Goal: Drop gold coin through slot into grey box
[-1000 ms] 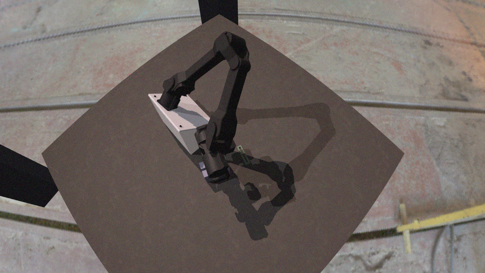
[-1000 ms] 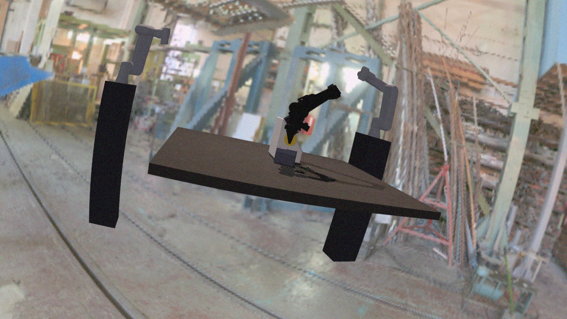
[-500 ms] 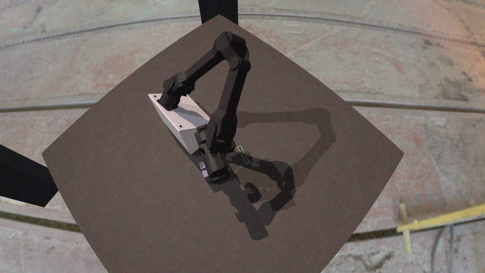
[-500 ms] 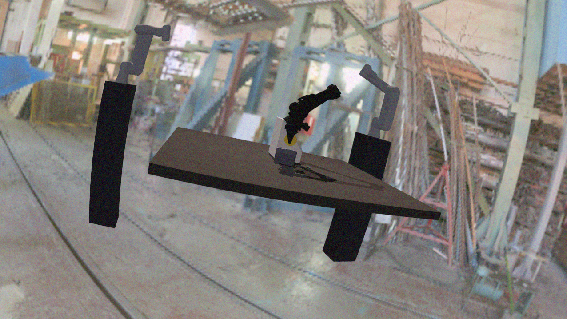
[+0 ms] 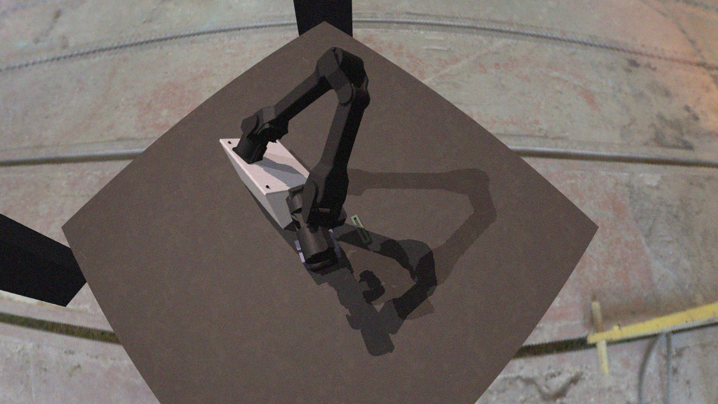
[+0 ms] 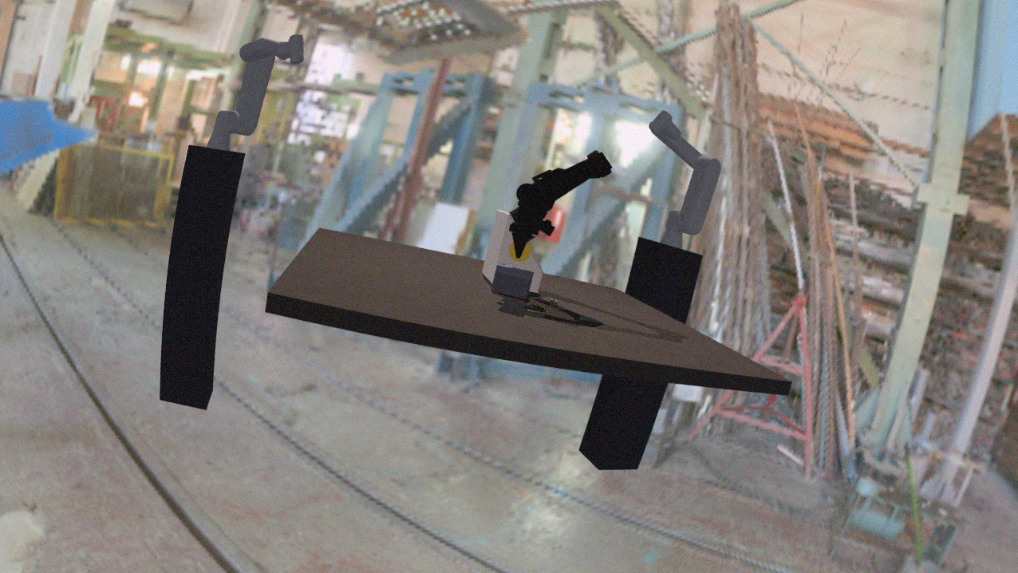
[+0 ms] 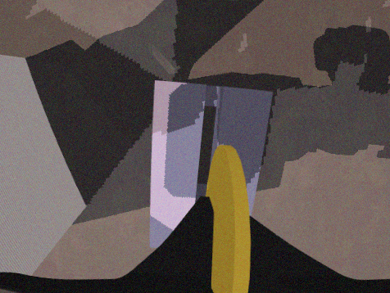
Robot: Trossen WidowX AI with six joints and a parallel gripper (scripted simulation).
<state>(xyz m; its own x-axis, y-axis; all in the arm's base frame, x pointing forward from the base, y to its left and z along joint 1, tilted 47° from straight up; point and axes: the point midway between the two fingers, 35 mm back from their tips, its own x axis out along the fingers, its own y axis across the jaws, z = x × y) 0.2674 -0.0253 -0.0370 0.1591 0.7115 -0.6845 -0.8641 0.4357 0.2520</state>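
The gold coin lies 20 mm above my gripper tip.
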